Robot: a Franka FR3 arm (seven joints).
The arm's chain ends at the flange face. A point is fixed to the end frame.
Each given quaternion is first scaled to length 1.
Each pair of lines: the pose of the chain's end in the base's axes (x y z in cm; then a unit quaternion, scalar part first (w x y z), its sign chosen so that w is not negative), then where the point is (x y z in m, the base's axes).
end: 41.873 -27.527 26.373 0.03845 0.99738 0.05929 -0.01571
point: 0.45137 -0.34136 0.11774
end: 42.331 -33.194 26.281 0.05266 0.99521 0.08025 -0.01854
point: 0.45798 -0.40069 0.11854
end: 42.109 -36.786 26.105 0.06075 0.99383 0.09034 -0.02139
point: 0.45639 -0.43825 0.11772
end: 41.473 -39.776 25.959 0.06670 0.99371 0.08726 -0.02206
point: 0.44962 -0.47009 0.11713
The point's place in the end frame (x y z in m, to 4 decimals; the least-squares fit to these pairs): 0.0299 0.0584 0.1498
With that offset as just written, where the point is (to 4 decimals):
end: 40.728 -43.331 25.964 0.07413 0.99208 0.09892 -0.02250
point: 0.4437 -0.5069 0.1182
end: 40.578 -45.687 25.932 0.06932 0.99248 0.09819 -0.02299
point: 0.4418 -0.5291 0.1171
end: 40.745 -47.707 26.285 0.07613 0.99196 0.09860 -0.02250
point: 0.4439 -0.5512 0.1217
